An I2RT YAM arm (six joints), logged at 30 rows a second.
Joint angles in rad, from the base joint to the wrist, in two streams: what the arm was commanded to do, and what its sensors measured. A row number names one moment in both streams.
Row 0, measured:
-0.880 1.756 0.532 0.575 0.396 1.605
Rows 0 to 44, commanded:
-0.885 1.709 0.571 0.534 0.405 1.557
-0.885 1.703 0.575 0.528 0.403 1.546
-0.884 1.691 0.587 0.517 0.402 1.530
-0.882 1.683 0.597 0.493 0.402 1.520
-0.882 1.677 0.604 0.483 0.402 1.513
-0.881 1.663 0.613 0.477 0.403 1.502
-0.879 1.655 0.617 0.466 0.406 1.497
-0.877 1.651 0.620 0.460 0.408 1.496
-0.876 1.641 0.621 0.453 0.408 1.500
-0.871 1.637 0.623 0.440 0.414 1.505
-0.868 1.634 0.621 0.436 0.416 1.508
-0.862 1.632 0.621 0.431 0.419 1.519
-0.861 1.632 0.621 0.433 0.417 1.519
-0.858 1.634 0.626 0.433 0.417 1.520
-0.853 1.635 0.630 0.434 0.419 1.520
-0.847 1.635 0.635 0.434 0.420 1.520
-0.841 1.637 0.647 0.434 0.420 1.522
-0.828 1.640 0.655 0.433 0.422 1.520
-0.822 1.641 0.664 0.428 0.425 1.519
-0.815 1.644 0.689 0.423 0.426 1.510
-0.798 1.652 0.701 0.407 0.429 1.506
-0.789 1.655 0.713 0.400 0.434 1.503
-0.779 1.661 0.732 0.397 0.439 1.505
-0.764 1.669 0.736 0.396 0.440 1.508
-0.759 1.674 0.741 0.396 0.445 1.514
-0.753 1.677 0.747 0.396 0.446 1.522
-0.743 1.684 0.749 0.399 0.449 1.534
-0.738 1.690 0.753 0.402 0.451 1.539
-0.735 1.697 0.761 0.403 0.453 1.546
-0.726 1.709 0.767 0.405 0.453 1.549
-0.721 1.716 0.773 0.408 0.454 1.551
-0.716 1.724 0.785 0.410 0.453 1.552
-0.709 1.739 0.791 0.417 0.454 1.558
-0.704 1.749 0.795 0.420 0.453 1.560
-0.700 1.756 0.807 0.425 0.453 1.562
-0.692 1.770 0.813 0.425 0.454 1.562
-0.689 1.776 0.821 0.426 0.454 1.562
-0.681 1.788 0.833 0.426 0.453 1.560
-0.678 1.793 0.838 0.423 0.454 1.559
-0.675 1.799 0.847 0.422 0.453 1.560
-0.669 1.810 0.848 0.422 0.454 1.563
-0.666 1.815 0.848 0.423 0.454 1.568
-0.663 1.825 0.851 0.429 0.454 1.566
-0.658 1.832 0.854 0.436 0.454 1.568
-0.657 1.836 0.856 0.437 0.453 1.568
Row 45, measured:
-0.669 1.818 0.824 0.403 0.423 1.549
